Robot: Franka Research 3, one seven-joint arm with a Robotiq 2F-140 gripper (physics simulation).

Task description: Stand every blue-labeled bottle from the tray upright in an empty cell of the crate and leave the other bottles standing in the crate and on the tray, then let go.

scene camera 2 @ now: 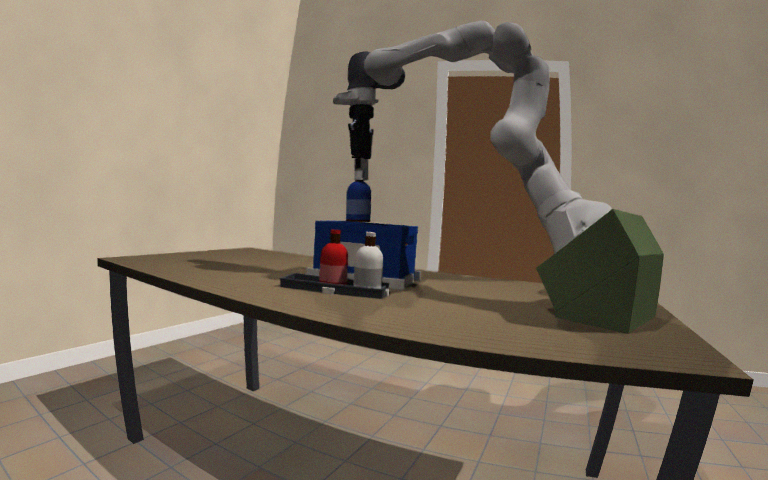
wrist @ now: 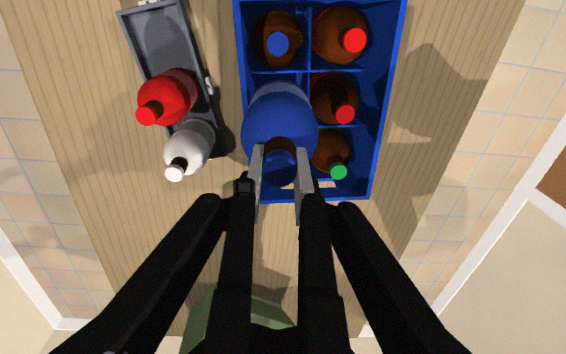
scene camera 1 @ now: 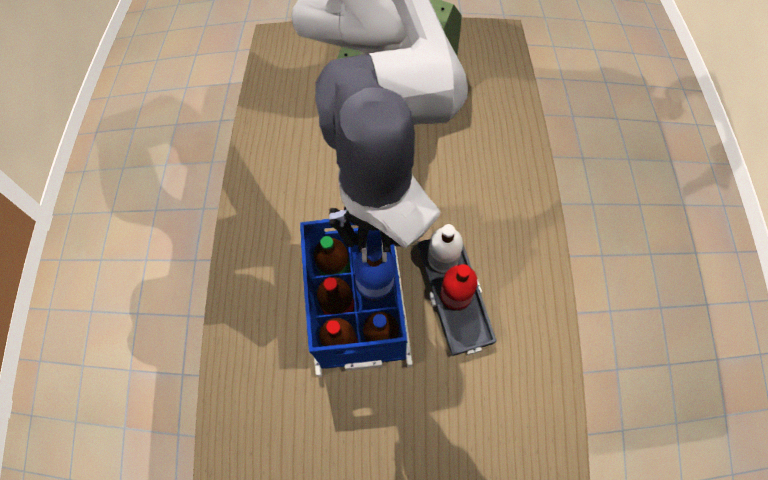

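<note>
My gripper (scene camera 1: 374, 254) (scene camera 2: 360, 175) (wrist: 279, 160) is shut on the neck of the blue-labeled bottle (scene camera 1: 374, 278) (scene camera 2: 358, 200) (wrist: 280, 117), which hangs upright over the tray-side column of the blue crate (scene camera 1: 339, 354) (scene camera 2: 325, 243) (wrist: 393, 75). In scene camera 2 its base is about level with the crate's top edge. Whether it is over the middle or the arm-side cell is hard to tell. The dark tray (scene camera 1: 467, 333) (scene camera 2: 300, 281) (wrist: 160, 47) bears a standing red bottle (scene camera 1: 459, 288) (scene camera 2: 334, 263) (wrist: 167, 97) and a standing white bottle (scene camera 1: 445, 251) (scene camera 2: 368, 263) (wrist: 189, 150).
In the crate's other column stand a green-capped bottle (scene camera 1: 326, 243) (wrist: 338, 171) and two red-capped bottles (scene camera 1: 330, 285) (wrist: 345, 114), (scene camera 1: 333, 327) (wrist: 355, 40). A blue-capped bottle (scene camera 1: 379, 322) (wrist: 277, 44) stands in the far cell of the tray-side column. Crate dividers stand close around the held bottle.
</note>
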